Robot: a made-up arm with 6 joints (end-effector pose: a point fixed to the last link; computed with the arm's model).
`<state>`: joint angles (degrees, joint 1 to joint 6).
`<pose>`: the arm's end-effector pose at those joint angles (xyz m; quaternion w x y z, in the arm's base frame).
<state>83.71 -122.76 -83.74 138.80 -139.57 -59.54</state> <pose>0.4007 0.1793 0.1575 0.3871 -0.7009 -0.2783 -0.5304</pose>
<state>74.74 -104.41 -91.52 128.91 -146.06 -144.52</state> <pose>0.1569 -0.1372 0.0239 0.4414 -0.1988 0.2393 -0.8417</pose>
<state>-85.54 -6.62 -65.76 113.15 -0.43 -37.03</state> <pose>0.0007 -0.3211 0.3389 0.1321 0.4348 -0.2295 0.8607</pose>
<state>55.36 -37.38 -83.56 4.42 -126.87 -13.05</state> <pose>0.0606 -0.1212 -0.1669 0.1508 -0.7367 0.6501 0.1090</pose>
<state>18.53 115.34 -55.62 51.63 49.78 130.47</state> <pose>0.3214 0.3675 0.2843 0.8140 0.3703 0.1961 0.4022</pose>
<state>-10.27 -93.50 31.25 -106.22 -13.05 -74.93</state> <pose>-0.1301 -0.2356 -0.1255 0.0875 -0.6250 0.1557 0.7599</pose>
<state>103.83 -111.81 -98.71 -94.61 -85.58 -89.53</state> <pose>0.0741 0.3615 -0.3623 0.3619 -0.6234 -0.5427 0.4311</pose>
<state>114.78 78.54 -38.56 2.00 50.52 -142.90</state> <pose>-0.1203 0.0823 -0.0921 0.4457 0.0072 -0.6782 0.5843</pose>
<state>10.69 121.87 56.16 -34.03 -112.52 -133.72</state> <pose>0.3603 0.2831 -0.1015 0.7717 -0.4183 0.4392 -0.1911</pose>
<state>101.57 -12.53 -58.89 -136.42 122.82 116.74</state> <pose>0.2917 0.0638 -0.2854 0.5738 0.1135 0.7164 -0.3804</pose>
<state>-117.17 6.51 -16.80 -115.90 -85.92 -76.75</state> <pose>-0.0364 0.0456 -0.0219 0.0236 0.1190 -0.9723 -0.1998</pose>
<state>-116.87 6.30 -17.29 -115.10 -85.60 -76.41</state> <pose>-0.0360 0.0470 -0.0272 0.0155 0.1188 -0.9729 -0.1976</pose>
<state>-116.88 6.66 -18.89 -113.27 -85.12 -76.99</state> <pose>-0.0362 0.0455 -0.0373 0.0006 -0.1248 0.9725 0.1966</pose>
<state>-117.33 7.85 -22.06 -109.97 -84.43 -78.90</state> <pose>-0.0366 0.0401 -0.0539 0.0282 -0.1397 0.9699 0.1973</pose>
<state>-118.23 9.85 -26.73 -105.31 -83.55 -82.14</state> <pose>-0.0360 0.0310 -0.0764 0.0657 -0.1627 0.9639 0.2001</pose>
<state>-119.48 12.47 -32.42 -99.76 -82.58 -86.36</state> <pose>-0.0332 0.0195 -0.1025 0.1094 -0.1912 0.9539 0.2039</pose>
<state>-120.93 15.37 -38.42 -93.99 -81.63 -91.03</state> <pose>-0.0280 0.0071 -0.1292 0.1534 -0.2216 0.9404 0.2076</pose>
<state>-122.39 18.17 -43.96 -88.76 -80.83 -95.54</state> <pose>-0.0212 -0.0049 -0.1532 0.1919 -0.2500 0.9256 0.2098</pose>
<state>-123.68 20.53 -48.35 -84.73 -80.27 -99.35</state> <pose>-0.0147 -0.0152 -0.1719 0.2203 -0.2728 0.9127 0.2098</pose>
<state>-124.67 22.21 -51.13 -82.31 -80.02 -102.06</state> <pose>-0.0102 -0.0227 -0.1835 0.2366 -0.2877 0.9044 0.2082</pose>
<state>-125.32 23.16 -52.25 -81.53 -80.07 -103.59</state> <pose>-0.0084 -0.0270 -0.1880 0.2413 -0.2943 0.9015 0.2059</pose>
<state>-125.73 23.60 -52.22 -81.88 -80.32 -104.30</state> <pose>-0.0090 -0.0291 -0.1874 0.2379 -0.2953 0.9026 0.2036</pose>
